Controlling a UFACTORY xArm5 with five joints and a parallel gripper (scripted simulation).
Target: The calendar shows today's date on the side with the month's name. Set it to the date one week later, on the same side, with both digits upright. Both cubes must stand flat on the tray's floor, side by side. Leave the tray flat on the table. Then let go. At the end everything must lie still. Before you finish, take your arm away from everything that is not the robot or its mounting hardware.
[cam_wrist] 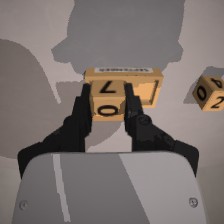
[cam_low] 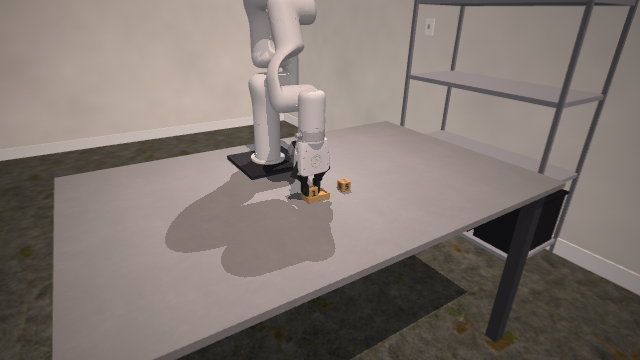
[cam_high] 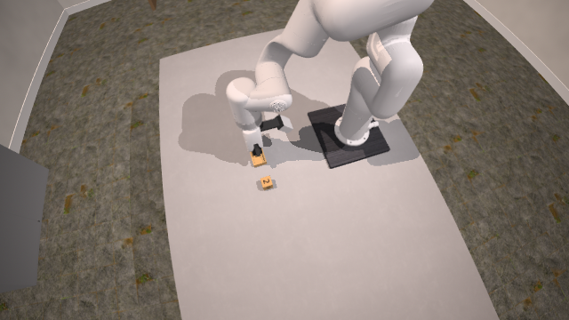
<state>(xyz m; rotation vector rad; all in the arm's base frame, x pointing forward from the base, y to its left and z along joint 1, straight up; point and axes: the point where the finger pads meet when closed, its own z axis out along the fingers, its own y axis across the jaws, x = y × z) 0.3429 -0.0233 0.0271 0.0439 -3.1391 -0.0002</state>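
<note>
My gripper is now 2 cm to the right of the wooden calendar tray and 3 cm above it.
</note>
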